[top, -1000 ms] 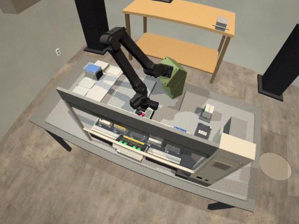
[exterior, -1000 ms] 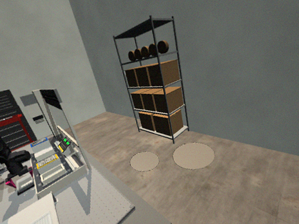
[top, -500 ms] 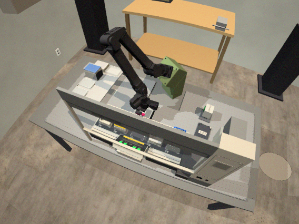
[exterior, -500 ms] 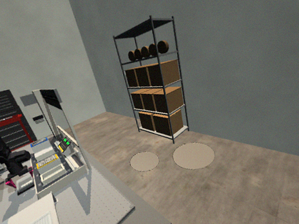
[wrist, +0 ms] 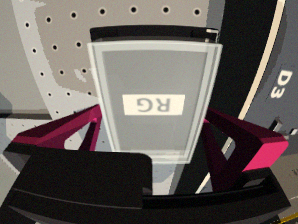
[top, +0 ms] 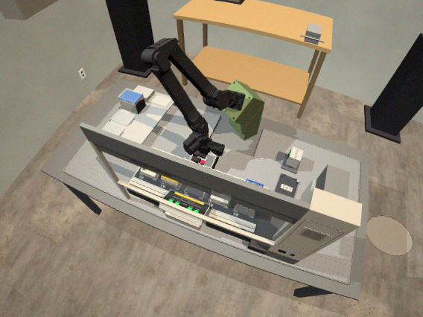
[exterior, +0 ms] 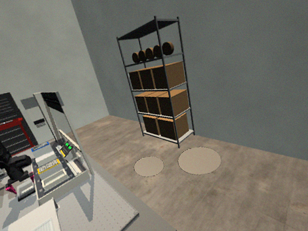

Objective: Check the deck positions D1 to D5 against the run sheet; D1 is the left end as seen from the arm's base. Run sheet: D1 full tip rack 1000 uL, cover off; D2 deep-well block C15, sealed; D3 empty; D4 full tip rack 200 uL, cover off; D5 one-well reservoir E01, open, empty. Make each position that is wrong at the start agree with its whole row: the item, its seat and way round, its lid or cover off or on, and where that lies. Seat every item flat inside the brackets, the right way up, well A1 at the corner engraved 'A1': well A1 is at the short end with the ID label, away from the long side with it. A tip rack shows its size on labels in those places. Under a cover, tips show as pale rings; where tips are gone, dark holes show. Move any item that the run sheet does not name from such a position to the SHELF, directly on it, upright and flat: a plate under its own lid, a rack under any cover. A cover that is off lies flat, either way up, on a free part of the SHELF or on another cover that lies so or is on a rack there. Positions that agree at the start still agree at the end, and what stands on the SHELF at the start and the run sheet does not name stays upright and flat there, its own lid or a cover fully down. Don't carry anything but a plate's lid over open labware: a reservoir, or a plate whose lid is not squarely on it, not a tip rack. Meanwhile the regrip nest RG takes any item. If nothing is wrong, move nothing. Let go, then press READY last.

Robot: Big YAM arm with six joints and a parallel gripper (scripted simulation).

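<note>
Right now the clear tip-rack cover is right at my hand. Also, from my hand: yellow-labelled tip rack: 17 cm ahead, 8 cm above, 7 cm to the right; one-well reservoir: 20 cm to the right, 16 cm ahead, 4 cm above; black regrip nest: 2 cm below.
</note>
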